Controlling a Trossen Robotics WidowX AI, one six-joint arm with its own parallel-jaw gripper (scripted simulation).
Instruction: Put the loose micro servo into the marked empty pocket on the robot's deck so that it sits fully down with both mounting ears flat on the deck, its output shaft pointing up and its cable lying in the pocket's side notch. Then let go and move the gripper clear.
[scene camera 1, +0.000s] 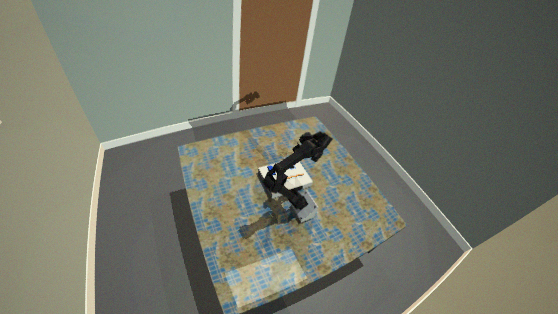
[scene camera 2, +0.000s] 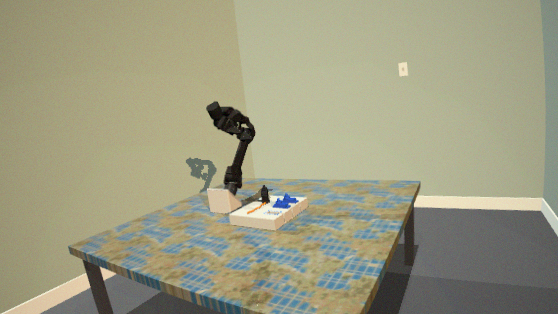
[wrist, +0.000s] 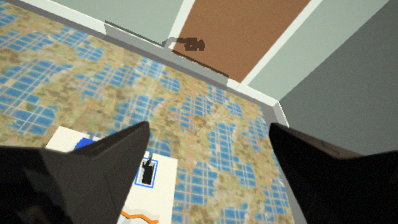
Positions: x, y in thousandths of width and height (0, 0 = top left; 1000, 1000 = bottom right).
Note:
My gripper (wrist: 526, 574) is open and holds nothing. Further things: a white deck (scene camera 2: 431, 693).

